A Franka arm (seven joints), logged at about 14 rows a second.
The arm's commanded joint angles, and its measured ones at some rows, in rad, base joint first. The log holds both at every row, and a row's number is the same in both.
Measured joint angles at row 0:
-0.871 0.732 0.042 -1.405 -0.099 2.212 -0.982
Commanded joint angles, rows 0 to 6:
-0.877 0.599 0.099 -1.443 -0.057 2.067 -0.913
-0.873 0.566 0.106 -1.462 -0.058 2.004 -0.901
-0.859 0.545 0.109 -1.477 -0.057 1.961 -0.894
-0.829 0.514 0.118 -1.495 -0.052 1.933 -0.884
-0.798 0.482 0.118 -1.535 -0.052 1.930 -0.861
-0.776 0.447 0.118 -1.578 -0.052 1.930 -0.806
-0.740 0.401 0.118 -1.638 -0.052 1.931 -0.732
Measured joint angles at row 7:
-0.793 0.503 0.124 -1.500 -0.060 1.924 -0.829
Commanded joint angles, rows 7 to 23:
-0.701 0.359 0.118 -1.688 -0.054 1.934 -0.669
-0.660 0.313 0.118 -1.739 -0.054 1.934 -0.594
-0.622 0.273 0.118 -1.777 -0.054 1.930 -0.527
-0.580 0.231 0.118 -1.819 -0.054 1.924 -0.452
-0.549 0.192 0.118 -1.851 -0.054 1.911 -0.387
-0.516 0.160 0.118 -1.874 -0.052 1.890 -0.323
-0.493 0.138 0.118 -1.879 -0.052 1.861 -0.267
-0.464 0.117 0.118 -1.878 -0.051 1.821 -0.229
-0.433 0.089 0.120 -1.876 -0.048 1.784 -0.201
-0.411 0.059 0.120 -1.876 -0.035 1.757 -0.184
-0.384 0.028 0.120 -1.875 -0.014 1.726 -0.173
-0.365 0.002 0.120 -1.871 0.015 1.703 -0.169
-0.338 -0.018 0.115 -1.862 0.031 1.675 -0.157
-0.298 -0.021 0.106 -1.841 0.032 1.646 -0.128
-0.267 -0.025 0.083 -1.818 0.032 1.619 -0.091
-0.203 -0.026 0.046 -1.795 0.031 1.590 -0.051
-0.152 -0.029 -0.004 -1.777 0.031 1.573 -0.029
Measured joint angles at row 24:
-0.245 -0.024 0.083 -1.815 0.018 1.618 -0.078
